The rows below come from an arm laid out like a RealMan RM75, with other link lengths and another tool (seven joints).
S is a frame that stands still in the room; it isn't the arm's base.
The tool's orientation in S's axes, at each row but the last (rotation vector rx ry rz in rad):
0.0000 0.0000 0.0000
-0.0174 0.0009 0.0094
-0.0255 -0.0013 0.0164
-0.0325 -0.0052 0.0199
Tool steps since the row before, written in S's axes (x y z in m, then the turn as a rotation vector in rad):
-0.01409 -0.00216 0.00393 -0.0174 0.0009 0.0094
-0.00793 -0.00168 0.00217 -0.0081 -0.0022 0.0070
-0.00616 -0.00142 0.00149 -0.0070 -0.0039 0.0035
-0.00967 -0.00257 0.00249 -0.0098 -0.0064 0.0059
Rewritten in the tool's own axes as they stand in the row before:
-0.01409 -0.00216 0.00393 -0.0174 0.0009 0.0094
-0.00795 -0.00164 0.00213 -0.0081 -0.0022 0.0070
-0.00618 -0.00136 0.00146 -0.0071 -0.0039 0.0034
-0.00971 -0.00246 0.00246 -0.0099 -0.0064 0.0057

